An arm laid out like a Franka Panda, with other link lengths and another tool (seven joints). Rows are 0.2 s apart.
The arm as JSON. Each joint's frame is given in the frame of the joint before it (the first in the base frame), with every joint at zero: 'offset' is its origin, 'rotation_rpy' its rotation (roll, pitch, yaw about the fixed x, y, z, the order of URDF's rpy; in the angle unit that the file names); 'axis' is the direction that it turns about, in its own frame. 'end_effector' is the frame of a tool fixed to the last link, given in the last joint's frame.
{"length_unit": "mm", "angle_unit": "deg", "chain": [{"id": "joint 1", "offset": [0.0, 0.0, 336.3], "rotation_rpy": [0.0, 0.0, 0.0], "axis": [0.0, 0.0, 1.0]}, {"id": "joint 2", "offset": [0.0, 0.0, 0.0], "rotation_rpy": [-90.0, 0.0, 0.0], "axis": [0.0, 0.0, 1.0]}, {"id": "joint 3", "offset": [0.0, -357.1, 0.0], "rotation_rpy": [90.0, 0.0, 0.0], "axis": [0.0, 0.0, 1.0]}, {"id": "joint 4", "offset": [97.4, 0.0, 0.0], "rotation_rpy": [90.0, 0.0, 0.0], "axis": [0.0, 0.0, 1.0]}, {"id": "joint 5", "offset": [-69.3, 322.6, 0.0], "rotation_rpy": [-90.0, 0.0, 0.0], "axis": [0.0, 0.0, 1.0]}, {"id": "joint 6", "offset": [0.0, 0.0, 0.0], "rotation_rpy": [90.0, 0.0, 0.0], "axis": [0.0, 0.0, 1.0]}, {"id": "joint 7", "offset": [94.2, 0.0, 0.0], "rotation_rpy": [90.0, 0.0, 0.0], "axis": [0.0, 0.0, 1.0]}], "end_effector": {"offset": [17.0, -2.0, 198.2], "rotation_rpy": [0.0, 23.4, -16.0]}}
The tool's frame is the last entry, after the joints.
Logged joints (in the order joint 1, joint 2, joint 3, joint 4, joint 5, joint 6, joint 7), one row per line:
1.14, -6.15, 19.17, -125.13, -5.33, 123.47, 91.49
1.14, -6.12, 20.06, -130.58, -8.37, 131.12, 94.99
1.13, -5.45, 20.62, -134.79, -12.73, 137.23, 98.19
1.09, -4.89, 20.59, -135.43, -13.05, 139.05, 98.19
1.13, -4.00, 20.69, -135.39, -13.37, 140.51, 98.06
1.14, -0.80, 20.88, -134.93, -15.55, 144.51, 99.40
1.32, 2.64, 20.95, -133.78, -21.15, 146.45, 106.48
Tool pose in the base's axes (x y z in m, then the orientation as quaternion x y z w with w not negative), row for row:
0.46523, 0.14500, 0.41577, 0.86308, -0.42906, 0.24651, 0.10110
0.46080, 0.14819, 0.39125, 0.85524, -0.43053, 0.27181, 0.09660
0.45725, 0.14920, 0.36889, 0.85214, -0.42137, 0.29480, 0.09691
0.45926, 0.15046, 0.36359, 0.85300, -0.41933, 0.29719, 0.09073
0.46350, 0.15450, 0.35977, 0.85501, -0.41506, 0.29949, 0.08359
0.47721, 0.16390, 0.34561, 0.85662, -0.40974, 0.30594, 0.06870
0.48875, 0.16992, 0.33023, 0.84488, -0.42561, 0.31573, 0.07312
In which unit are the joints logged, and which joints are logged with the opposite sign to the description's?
The joints are logged in degrees. Opposite sign: none.
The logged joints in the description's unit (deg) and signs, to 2 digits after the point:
1.14, -6.15, 19.17, -125.13, -5.33, 123.47, 91.49
1.14, -6.12, 20.06, -130.58, -8.37, 131.12, 94.99
1.13, -5.45, 20.62, -134.79, -12.73, 137.23, 98.19
1.09, -4.89, 20.59, -135.43, -13.05, 139.05, 98.19
1.13, -4.00, 20.69, -135.39, -13.37, 140.51, 98.06
1.14, -0.80, 20.88, -134.93, -15.55, 144.51, 99.40
1.32, 2.64, 20.95, -133.78, -21.15, 146.45, 106.48

